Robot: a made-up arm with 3 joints. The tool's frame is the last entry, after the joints. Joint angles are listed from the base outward. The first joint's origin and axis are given. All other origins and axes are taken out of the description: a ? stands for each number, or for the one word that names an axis. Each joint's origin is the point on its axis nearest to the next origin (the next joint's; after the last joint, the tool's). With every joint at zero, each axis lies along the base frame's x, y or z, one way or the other. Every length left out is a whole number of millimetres.
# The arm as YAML. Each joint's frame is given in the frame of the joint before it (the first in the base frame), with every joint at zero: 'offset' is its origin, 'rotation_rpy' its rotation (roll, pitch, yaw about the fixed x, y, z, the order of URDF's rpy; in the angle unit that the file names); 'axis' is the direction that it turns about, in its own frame. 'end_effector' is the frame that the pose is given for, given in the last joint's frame.
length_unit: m
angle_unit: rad
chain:
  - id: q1
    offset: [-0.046, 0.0, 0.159]
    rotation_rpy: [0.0, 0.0, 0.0]
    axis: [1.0, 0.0, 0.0]
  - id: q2
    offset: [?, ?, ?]
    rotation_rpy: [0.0, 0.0, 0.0]
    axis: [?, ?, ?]
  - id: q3
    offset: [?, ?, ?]
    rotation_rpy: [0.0, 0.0, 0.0]
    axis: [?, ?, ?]
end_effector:
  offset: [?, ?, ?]
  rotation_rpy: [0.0, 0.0, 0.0]
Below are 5 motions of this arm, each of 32 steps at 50 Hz.
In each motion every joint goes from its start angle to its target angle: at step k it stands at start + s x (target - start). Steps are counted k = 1, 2, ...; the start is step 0. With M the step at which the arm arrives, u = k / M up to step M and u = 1 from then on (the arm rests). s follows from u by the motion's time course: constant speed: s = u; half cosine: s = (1 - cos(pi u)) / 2; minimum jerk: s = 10 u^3 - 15 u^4 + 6 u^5.
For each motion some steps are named. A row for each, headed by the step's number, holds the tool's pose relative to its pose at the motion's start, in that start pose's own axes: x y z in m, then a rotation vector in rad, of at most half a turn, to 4 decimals.
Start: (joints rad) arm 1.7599 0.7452 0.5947
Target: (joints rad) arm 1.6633 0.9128 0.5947
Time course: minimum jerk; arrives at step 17
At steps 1, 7, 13, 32:
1: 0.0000 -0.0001 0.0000 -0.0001 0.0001 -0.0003
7: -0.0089 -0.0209 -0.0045 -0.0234 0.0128 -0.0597
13: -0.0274 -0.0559 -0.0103 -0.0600 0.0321 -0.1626
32: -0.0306 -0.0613 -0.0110 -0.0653 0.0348 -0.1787

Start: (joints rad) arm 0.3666 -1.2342 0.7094
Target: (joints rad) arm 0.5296 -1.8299 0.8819
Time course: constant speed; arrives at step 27
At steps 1, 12, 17, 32:
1: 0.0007 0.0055 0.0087 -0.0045 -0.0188 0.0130
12: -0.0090 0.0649 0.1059 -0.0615 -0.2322 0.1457
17: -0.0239 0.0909 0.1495 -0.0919 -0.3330 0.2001
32: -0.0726 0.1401 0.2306 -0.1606 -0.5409 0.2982

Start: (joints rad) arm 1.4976 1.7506 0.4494
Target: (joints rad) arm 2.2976 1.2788 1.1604
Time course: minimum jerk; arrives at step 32
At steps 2, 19, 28, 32:
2: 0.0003 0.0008 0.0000 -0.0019 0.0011 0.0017
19: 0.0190 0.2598 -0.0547 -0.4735 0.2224 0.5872
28: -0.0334 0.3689 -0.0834 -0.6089 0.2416 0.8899
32: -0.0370 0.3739 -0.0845 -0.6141 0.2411 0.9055

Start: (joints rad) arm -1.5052 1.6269 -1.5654
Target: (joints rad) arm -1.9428 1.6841 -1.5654
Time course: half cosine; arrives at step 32
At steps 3, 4, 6, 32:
3: 0.0011 0.0027 0.0004 0.0005 -0.0013 0.0094
4: 0.0019 0.0048 0.0008 0.0010 -0.0023 0.0166
6: 0.0042 0.0107 0.0018 0.0022 -0.0050 0.0368
32: 0.0233 0.1304 0.0221 0.0370 -0.0586 0.4358

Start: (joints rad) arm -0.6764 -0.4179 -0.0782
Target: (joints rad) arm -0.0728 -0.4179 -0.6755
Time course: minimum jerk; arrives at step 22
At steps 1, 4, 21, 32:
1: 0.0000 -0.0001 0.0000 0.0010 -0.0002 0.0000
4: -0.0008 -0.0045 -0.0001 0.0516 -0.0110 0.0010
21: -0.0033 -0.0444 -0.0356 1.1448 -0.2376 0.0939
32: -0.0033 -0.0443 -0.0356 1.1458 -0.2378 0.0941

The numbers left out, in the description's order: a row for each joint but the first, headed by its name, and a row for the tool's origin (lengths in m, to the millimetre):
q2: xyz 0.0 0.113 -0.023, axis 0.0 0.0 -1.0
q3: xyz 0.411 -0.055 0.0, axis -1.0 0.0 0.0
tool: xyz 0.0 -0.118 0.109

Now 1 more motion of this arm.
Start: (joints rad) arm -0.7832 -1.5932 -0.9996
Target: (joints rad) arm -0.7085 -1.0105 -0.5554
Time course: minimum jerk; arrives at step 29
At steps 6, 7, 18, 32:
6: -0.0078 -0.0029 0.0173 -0.0282 -0.0334 -0.0164
7: -0.0119 -0.0043 0.0256 -0.0420 -0.0497 -0.0249
18: -0.1228 -0.0216 0.1682 -0.3040 -0.3481 -0.2404
32: -0.1864 -0.0231 0.2149 -0.4112 -0.4640 -0.3665

